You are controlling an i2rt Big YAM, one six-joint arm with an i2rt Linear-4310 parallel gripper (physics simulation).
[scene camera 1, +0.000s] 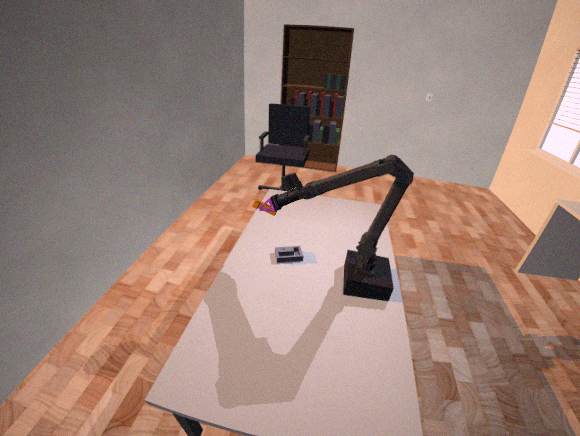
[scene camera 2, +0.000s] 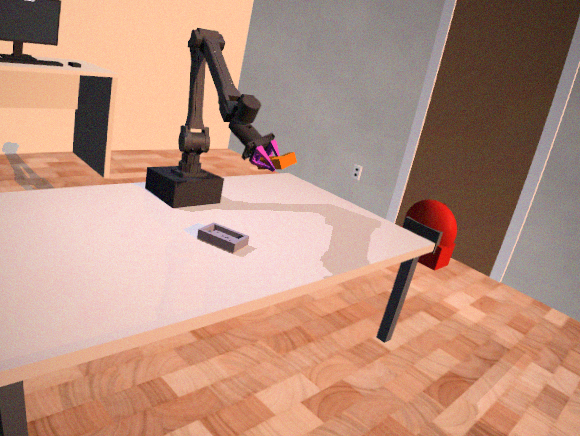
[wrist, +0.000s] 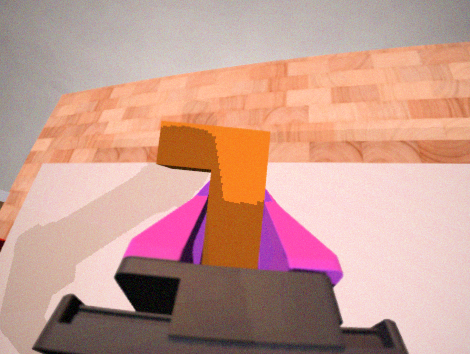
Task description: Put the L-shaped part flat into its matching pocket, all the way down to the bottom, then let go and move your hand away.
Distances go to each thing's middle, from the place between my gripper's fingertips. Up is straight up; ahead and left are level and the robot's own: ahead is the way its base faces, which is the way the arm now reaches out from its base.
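My hand is 3 cm past the orange L-shaped part (wrist: 237,159) and 1 cm below it. Going by their middles, the orange L-shaped part is the nearest to my hand of the things named here. Counted from my hand, the grey pocket block (scene camera 2: 222,237) is 14 cm behind, 5 cm to the right and 28 cm below.
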